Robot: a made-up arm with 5 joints.
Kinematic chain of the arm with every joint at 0, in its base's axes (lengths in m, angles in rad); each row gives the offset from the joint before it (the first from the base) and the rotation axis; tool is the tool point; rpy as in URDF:
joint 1: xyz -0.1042 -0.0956 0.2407 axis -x
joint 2: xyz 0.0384 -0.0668 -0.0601 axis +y
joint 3: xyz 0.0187 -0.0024 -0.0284 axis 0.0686 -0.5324 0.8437
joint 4: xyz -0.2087 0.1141 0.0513 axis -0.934 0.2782 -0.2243
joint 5: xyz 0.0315 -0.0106 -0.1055 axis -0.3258 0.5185 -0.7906
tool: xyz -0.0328 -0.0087 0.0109 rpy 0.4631 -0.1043 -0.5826
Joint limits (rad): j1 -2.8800..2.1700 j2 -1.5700..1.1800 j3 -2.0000..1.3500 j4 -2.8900..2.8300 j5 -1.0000..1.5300
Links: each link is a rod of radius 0.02 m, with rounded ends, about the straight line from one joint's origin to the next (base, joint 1, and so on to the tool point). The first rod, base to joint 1, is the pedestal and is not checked.
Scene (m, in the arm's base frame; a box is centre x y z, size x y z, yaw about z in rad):
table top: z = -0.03
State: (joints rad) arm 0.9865 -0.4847 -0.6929 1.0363 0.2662
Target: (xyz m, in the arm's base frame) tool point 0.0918 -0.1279 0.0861
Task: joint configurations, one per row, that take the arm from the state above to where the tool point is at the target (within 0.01 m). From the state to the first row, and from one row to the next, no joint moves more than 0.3 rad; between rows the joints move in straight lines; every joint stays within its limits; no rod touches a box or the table.
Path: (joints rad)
1: 0.9989 -0.2665 -0.9543 1.0518 0.2777
2: 1.0113 -0.0484 -1.2157 1.0674 0.2893
3: 1.0237 0.1698 -1.4772 1.0829 0.3008
4: 1.0361 0.3880 -1.7386 1.0985 0.3123
5: 1.0486 0.6062 -2.0000 1.1140 0.3239

